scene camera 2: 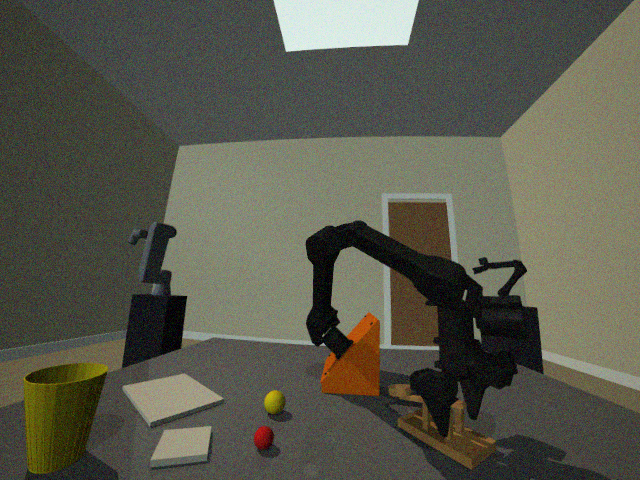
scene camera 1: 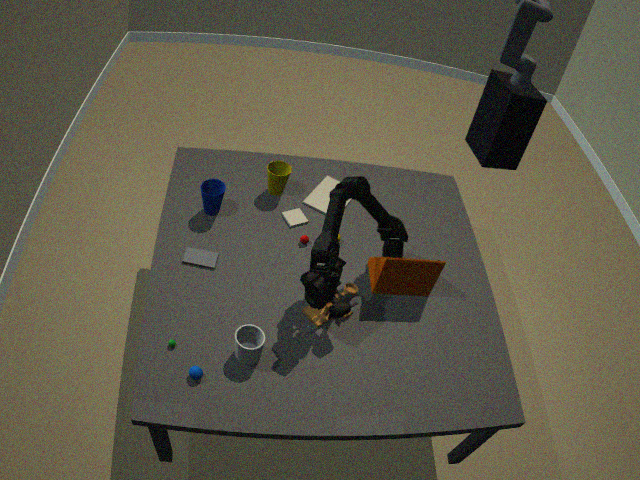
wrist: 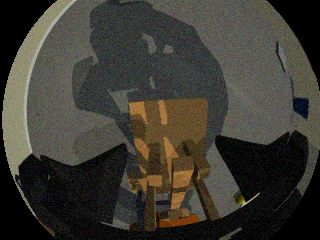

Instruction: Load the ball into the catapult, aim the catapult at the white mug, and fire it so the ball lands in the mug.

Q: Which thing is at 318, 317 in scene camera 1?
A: A wooden catapult.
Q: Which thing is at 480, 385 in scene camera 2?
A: My gripper.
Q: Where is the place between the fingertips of my gripper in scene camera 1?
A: At 320, 309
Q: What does my gripper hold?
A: Nothing.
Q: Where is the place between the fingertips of my gripper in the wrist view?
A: At 173, 145
